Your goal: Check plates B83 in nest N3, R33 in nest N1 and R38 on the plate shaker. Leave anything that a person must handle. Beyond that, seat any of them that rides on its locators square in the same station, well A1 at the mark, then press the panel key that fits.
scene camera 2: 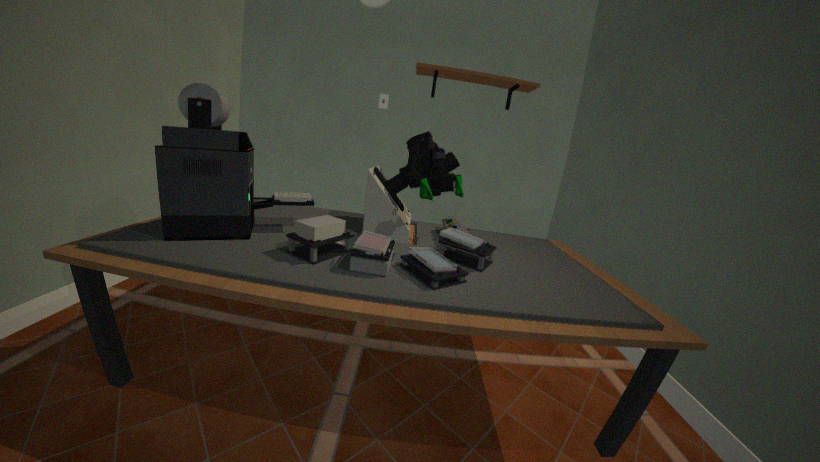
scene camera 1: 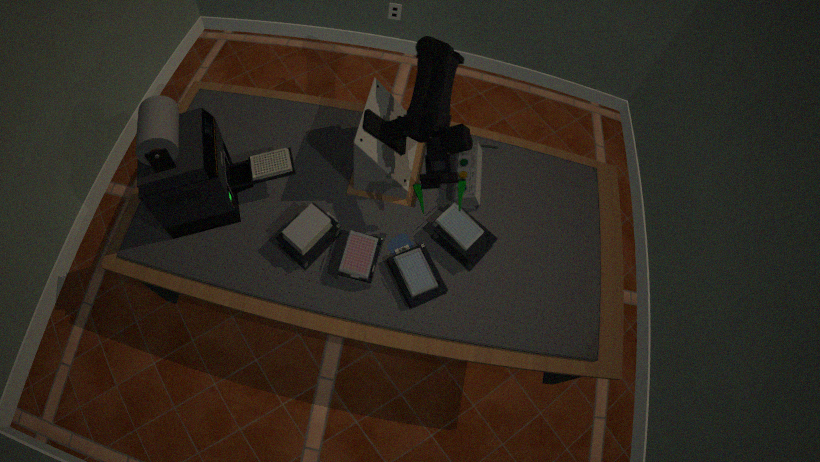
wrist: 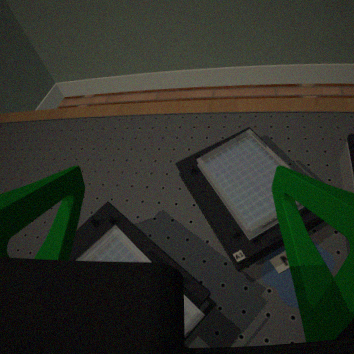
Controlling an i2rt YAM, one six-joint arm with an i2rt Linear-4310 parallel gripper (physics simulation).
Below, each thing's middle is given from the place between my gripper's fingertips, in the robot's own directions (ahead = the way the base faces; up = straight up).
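Thick white plate (scene camera 1: 306,230): from my hand, 20 mm ahead, 130 mm below, 370 mm to the right. Pale blue plate (scene camera 1: 416,273): 40 mm to the right of my hand, 110 mm ahead, 160 mm below.
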